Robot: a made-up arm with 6 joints.
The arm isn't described. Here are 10 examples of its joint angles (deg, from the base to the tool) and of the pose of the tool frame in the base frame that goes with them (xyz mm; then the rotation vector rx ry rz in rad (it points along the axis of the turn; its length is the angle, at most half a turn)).
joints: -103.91 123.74 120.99 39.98 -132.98 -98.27
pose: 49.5 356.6 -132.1 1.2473 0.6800 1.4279
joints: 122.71 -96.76 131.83 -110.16 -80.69 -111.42
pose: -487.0 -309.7 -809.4 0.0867 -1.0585 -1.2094
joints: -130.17 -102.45 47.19 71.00 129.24 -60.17
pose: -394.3 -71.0 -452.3 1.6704 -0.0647 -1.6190
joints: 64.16 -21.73 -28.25 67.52 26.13 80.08
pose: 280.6 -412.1 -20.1 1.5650 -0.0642 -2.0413
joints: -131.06 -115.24 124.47 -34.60 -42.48 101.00
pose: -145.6 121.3 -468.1 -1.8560 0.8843 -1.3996
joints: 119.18 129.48 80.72 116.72 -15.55 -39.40
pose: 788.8 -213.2 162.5 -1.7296 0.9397 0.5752
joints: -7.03 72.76 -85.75 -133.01 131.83 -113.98
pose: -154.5 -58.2 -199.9 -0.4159 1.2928 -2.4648
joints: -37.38 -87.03 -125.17 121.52 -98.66 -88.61
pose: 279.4 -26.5 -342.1 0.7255 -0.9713 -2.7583
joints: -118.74 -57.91 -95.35 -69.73 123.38 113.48
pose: 175.4 438.2 341.1 -2.3277 0.7084 -0.9970
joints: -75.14 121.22 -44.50 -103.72 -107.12 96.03
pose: -180.2 -476.1 -569.6 -0.8104 0.2548 1.4734
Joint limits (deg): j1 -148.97..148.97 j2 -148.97..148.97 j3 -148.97..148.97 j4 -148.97..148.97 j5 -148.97..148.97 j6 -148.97..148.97
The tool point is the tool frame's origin. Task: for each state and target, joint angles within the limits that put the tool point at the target. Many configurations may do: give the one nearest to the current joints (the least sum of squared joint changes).
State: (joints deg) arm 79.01 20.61 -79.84 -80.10 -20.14 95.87
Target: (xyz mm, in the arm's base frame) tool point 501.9 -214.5 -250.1
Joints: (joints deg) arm 32.21 17.55 -34.16 -91.60 -31.67 82.39
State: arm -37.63 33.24 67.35 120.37 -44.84 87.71
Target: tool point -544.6 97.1 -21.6
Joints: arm -36.45 45.48 80.15 125.98 -41.25 84.35
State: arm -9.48 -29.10 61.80 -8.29 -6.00 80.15
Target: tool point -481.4 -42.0 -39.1
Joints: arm -37.78 9.22 98.65 -16.37 -11.22 91.21
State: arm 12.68 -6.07 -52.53 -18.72 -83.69 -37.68
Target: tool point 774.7 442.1 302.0
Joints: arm -8.42 -3.15 -35.33 -47.44 -78.93 -54.48
